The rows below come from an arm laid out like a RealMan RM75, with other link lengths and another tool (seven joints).
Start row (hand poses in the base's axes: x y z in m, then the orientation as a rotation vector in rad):
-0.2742, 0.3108, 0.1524, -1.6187, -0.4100, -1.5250
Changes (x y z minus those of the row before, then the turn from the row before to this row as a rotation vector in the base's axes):
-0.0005, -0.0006, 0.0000, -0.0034, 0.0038, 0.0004
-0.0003, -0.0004, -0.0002, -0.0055, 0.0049, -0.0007
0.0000, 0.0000, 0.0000, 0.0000, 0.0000, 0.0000
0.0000, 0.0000, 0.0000, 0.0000, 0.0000, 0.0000
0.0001, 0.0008, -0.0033, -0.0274, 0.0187, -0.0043
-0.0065, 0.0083, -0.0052, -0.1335, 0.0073, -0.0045
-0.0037, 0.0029, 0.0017, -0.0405, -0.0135, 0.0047
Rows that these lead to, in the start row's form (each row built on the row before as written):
-0.2747, 0.3102, 0.1524, -1.6238, -0.4110, -1.5215
-0.2750, 0.3098, 0.1522, -1.6318, -0.4123, -1.5179
-0.2750, 0.3098, 0.1522, -1.6318, -0.4123, -1.5179
-0.2750, 0.3098, 0.1522, -1.6318, -0.4123, -1.5179
-0.2749, 0.3106, 0.1489, -1.6679, -0.4213, -1.5051
-0.2814, 0.3189, 0.1437, -1.7779, -0.5243, -1.5018
-0.2851, 0.3218, 0.1454, -1.7974, -0.5690, -1.5108

